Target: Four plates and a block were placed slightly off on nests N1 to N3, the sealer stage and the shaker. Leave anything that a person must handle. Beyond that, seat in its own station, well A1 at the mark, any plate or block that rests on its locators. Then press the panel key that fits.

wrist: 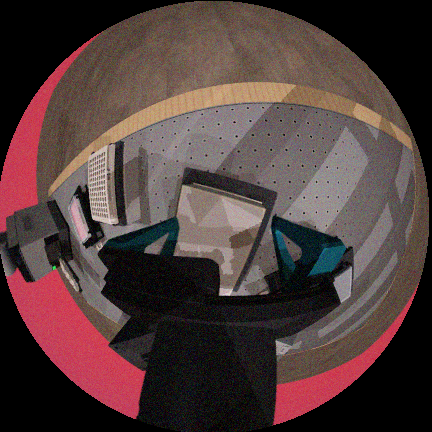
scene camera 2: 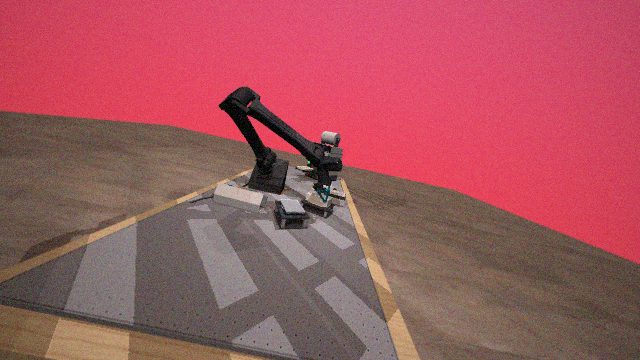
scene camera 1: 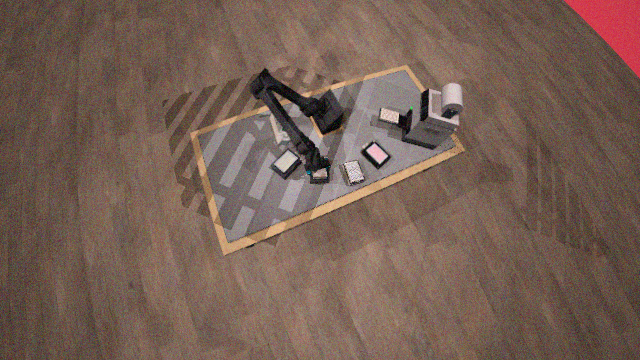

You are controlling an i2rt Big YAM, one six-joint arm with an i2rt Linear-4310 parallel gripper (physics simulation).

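Note:
My gripper (scene camera 1: 319, 168) (scene camera 2: 325, 196) (wrist: 224, 221) is open, its teal fingers on either side of a plain beige-topped piece (wrist: 215, 212), with nothing gripped. This piece lies on a dark nest (wrist: 231, 181), whose rim shows along the far and right sides; the gripper hides its near part. A pale plate (scene camera 1: 286, 161) (scene camera 2: 291, 205) (wrist: 344, 284) sits on the neighbouring nest. A thick white piece with many wells (scene camera 1: 353, 171) (wrist: 99, 185) is on the other side. A pink-topped plate (scene camera 1: 376, 153) (wrist: 79, 217) sits on a dark station. A pale welled plate (scene camera 1: 389, 115) lies by the sealer.
The grey sealer (scene camera 1: 430, 122) (wrist: 37, 240) with a white roll (scene camera 1: 452, 95) (scene camera 2: 330, 137) and a green light stands at the far end. A white sloped panel (scene camera 1: 280, 131) (scene camera 2: 240, 196) is near the arm base (scene camera 1: 328, 112) (scene camera 2: 269, 176). Its keys are not readable.

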